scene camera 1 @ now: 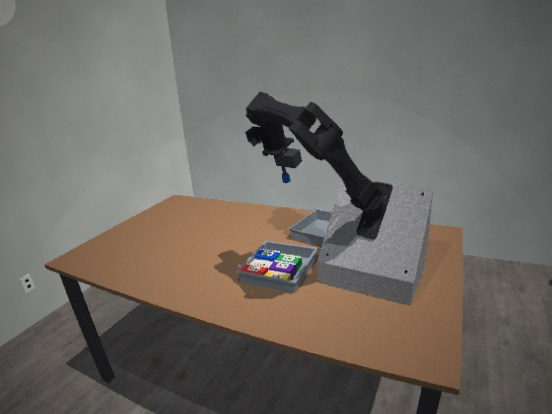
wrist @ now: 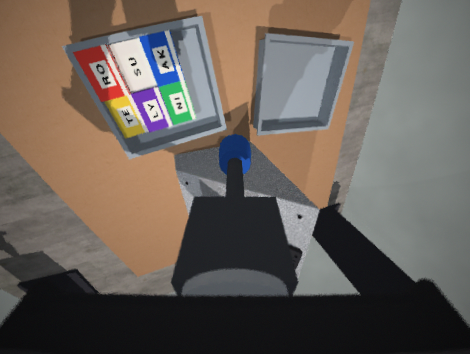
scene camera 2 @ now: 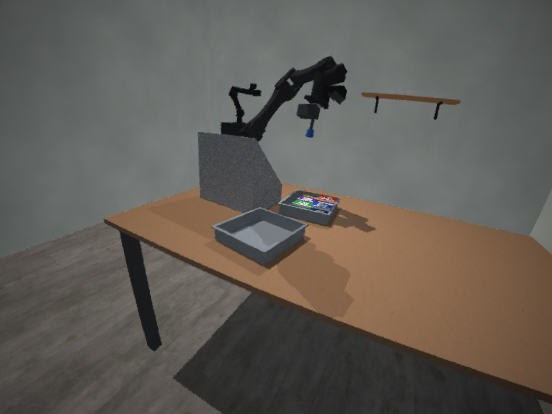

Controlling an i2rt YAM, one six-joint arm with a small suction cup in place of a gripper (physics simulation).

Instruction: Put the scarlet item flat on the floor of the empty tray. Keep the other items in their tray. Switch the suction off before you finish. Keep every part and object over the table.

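Where they show: hand, tool point: point(scene camera 1: 286, 180) point(wrist: 234, 149) point(scene camera 2: 309, 136); arm's base, link origin: point(scene camera 1: 375, 210) point(scene camera 2: 238, 151).
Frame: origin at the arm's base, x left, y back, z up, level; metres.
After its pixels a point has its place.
The scarlet item point(scene camera 1: 254, 269) @[x 0.257, y -0.342, z -0.189 m] point(scene camera 2: 328, 198) @[x 0.251, y -0.349, z -0.190 m] point(wrist: 101, 74) @[x 0.255, y -0.347, z -0.189 m], labelled "RO" in the wrist view, lies in a corner of the filled grey tray point(scene camera 1: 267, 284) @[x 0.271, y -0.278, z -0.223 m] point(scene camera 2: 305, 215) @[x 0.049, y -0.338, z -0.217 m] point(wrist: 175, 134) @[x 0.145, y -0.203, z -0.228 m]. Beside it are the white item point(wrist: 132, 65) @[x 0.201, y -0.360, z -0.205 m] and the yellow item point(wrist: 125, 117) @[x 0.242, y -0.263, z -0.205 m]; the blue item point(wrist: 159, 59) @[x 0.148, y -0.368, z -0.189 m], purple item point(wrist: 151, 110) @[x 0.185, y -0.275, z -0.195 m] and green item point(wrist: 177, 102) @[x 0.127, y -0.286, z -0.198 m] share the tray. The empty grey tray point(scene camera 1: 306, 237) @[x -0.079, y -0.325, z -0.214 m] point(scene camera 2: 240, 246) @[x -0.309, y -0.309, z -0.215 m] point(wrist: 340, 82) @[x -0.311, y -0.314, z -0.190 m] stands apart. My suction cup point(scene camera 1: 285, 178) point(scene camera 2: 310, 133) point(wrist: 235, 155) is blue, holds nothing and hangs high above the table.
The speckled grey base block point(scene camera 1: 375, 260) @[x 0.118, y 0.049, z -0.121 m] point(scene camera 2: 235, 175) @[x -0.075, y -0.057, z -0.084 m] point(wrist: 215, 170) @[x 0.069, y -0.147, z -0.113 m] carries the arm and stands close to both trays. A wall shelf point(scene camera 2: 410, 98) and a thin black jointed stand point(scene camera 2: 239, 107) show in scene camera 2.
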